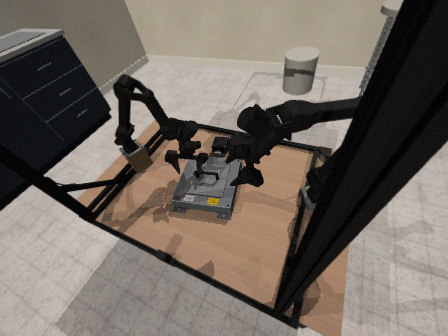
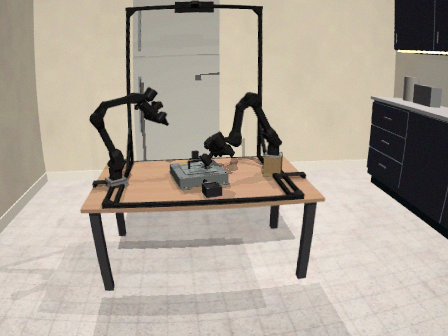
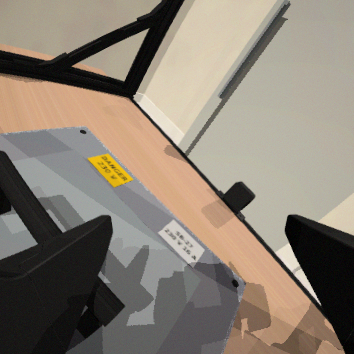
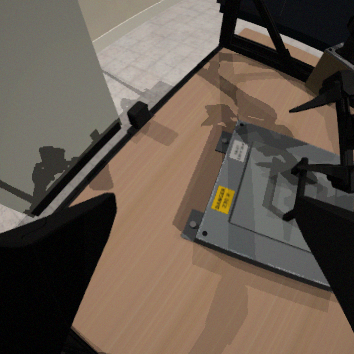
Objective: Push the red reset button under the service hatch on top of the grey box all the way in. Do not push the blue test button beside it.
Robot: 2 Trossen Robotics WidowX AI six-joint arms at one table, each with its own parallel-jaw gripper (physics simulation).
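The grey box [image 1: 202, 206] [image 2: 186, 181] [image 3: 67, 134] [image 4: 260, 251] stands mid-table. The flat hatch [image 1: 192, 186] [image 4: 255, 216] lies on its top, with its outline showing beside the labels. Its black handle [image 1: 210, 174] [image 3: 31, 206] [image 4: 301, 187] stands up from it. The red and blue buttons do not show. My left gripper [image 1: 188, 171] [image 3: 199, 223] [image 4: 292, 138] is open and empty, low over the box; one fingertip is close to the handle's end, contact unclear. My right gripper [image 1: 231, 172] [image 2: 167, 123] [image 4: 206, 203] is open and empty, well above the table.
A small black block [image 1: 220, 144] [image 2: 212, 189] stands close by the box, on the side away from the labels. A black frame [image 2: 200, 203] runs along the table edges. A tan block [image 1: 139, 160] [image 2: 272, 165] is at my left arm's base.
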